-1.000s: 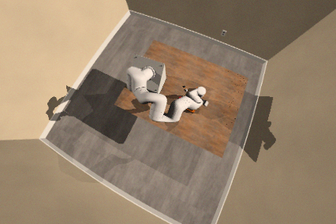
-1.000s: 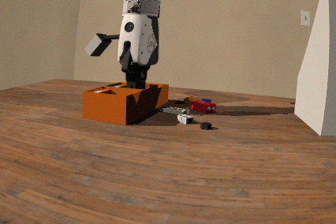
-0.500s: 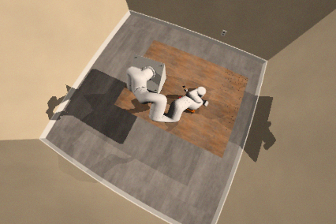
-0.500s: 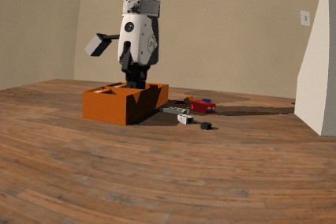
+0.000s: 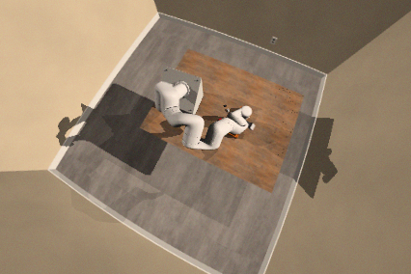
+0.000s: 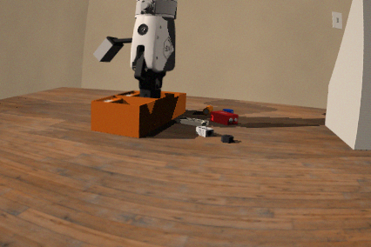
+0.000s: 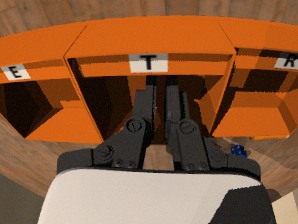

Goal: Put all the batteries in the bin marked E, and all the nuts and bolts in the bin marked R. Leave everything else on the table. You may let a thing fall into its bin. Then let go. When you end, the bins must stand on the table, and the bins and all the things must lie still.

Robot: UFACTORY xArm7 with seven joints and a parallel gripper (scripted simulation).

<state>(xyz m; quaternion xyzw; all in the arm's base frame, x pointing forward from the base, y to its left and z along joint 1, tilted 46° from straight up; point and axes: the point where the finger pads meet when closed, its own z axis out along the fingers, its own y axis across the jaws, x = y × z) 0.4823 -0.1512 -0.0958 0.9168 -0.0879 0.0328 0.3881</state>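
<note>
My hand is 10 mm short of the orange bin and 10 mm above it. The rest, counted from my hand: orange cylindrical battery 120 mm to the right, 100 mm behind, 30 mm below; then red block 140 mm behind, 30 mm to the right, 30 mm below; then pale grey block 110 mm behind, 80 mm to the left, 30 mm below.
</note>
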